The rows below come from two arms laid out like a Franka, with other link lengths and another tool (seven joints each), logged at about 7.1 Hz.
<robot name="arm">
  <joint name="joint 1" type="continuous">
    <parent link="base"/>
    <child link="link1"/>
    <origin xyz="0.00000 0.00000 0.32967" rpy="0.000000 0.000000 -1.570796"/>
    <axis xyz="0 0 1"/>
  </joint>
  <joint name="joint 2" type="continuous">
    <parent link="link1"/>
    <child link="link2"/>
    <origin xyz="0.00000 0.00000 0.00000" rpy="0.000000 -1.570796 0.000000"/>
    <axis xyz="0 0 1"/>
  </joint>
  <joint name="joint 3" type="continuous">
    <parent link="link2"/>
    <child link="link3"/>
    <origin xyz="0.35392 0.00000 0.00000" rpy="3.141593 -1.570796 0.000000"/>
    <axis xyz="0 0 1"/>
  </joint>
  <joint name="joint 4" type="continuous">
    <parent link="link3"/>
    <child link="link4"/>
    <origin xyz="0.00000 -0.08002 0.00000" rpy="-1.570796 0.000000 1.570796"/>
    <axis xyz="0 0 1"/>
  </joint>
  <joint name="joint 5" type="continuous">
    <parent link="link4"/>
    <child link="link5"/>
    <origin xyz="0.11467 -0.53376 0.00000" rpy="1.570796 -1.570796 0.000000"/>
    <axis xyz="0 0 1"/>
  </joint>
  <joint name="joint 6" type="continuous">
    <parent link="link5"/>
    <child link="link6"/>
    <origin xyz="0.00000 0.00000 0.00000" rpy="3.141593 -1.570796 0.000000"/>
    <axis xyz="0 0 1"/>
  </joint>
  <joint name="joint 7" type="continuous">
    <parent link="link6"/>
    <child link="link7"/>
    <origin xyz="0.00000 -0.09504 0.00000" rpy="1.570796 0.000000 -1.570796"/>
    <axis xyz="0 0 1"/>
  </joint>
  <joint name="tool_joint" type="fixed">
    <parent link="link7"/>
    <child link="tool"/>
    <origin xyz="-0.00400 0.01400 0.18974" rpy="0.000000 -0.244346 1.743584"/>
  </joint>
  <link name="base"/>
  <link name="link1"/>
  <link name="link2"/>
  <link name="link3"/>
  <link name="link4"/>
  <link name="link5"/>
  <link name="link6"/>
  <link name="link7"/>
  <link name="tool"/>
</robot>
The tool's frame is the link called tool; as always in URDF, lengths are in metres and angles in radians. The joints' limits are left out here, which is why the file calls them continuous.
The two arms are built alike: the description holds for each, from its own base.
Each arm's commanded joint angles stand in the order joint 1, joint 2, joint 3, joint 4, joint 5, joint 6, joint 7.
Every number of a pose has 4 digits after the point.
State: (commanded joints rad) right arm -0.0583 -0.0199 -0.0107 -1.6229 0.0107 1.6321 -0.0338; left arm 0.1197 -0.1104 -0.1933 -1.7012 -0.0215 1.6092 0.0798
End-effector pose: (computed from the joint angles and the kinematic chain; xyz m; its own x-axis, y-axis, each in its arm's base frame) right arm 0.7046 -0.0609 0.5954 -0.1934 -0.9471 -0.2562 -0.9779 0.2071 -0.0273; left arm 0.6670 -0.0719 0.6047 -0.3054 -0.9200 -0.2455 -0.9477 0.3189 -0.0159
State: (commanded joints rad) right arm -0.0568 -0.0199 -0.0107 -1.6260 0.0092 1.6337 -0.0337; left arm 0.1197 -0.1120 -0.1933 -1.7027 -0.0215 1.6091 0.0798
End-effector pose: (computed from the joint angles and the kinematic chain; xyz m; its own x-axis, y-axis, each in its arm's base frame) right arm 0.7047 -0.0602 0.5936 -0.1925 -0.9477 -0.2546 -0.9783 0.2057 -0.0260; left arm 0.6664 -0.0720 0.6048 -0.3054 -0.9199 -0.2458 -0.9477 0.3189 -0.0158
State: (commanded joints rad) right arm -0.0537 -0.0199 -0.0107 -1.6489 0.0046 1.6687 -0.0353; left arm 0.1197 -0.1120 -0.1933 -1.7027 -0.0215 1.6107 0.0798
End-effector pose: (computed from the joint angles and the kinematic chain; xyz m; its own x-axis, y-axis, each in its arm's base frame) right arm 0.7091 -0.0591 0.5825 -0.1851 -0.9500 -0.2516 -0.9788 0.2009 -0.0387; left arm 0.6667 -0.0720 0.6049 -0.3050 -0.9200 -0.2462 -0.9476 0.3189 -0.0174
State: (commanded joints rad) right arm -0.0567 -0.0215 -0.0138 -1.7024 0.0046 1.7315 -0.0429; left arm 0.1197 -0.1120 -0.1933 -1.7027 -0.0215 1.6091 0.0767
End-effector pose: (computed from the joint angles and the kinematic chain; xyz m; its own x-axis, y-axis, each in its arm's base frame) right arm 0.7139 -0.0639 0.5556 -0.1812 -0.9504 -0.2526 -0.9786 0.1997 -0.0495; left arm 0.6665 -0.0720 0.6048 -0.3026 -0.9209 -0.2458 -0.9487 0.3159 -0.0158
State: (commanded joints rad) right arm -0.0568 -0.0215 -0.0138 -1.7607 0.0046 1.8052 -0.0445; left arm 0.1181 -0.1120 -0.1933 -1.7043 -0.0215 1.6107 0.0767
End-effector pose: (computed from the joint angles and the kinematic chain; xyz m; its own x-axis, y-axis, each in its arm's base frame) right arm 0.7190 -0.0644 0.5255 -0.1762 -0.9510 -0.2542 -0.9780 0.1985 -0.0648; left arm 0.6665 -0.0730 0.6039 -0.3040 -0.9204 -0.2458 -0.9482 0.3174 -0.0158
